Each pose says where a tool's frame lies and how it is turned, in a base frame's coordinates. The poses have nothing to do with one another.
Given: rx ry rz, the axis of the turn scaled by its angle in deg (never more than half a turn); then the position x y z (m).
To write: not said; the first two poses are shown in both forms.
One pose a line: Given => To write
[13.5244, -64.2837, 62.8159, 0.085, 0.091, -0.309] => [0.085, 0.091, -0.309, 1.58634, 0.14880, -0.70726, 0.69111]
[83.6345, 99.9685, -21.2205, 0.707, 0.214, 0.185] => [0.707, 0.214, 0.185, 2.30481, 0.63333, 0.75702, -0.16069]
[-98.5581, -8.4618, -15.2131, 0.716, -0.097, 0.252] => [0.716, -0.097, 0.252, 1.74679, -0.98476, -0.08455, -0.15200]
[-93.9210, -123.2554, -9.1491, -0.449, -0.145, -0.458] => [-0.449, -0.145, -0.458, 2.70930, -0.60504, -0.79401, -0.05894]
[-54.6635, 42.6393, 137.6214, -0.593, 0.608, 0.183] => [-0.593, 0.608, 0.183, 2.68950, -0.35473, 0.27670, 0.89308]
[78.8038, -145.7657, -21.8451, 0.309, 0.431, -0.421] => [0.309, 0.431, -0.421, 2.91710, 0.47149, -0.87213, -0.13070]
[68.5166, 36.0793, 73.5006, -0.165, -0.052, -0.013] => [-0.165, -0.052, -0.013, 1.86339, 0.64176, 0.33793, 0.68844]
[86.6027, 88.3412, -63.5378, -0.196, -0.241, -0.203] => [-0.196, -0.241, -0.203, 2.42728, 0.62271, 0.63522, -0.45687]
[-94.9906, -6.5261, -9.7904, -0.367, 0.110, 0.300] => [-0.367, 0.110, 0.300, 1.67057, -0.99242, -0.06818, -0.10229]
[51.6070, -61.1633, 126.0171, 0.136, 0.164, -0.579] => [0.136, 0.164, -0.579, 2.60543, 0.34571, -0.40972, 0.84417]
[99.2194, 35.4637, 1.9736, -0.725, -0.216, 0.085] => [-0.725, -0.216, 0.085, 1.83932, 0.94149, 0.33651, 0.01873]
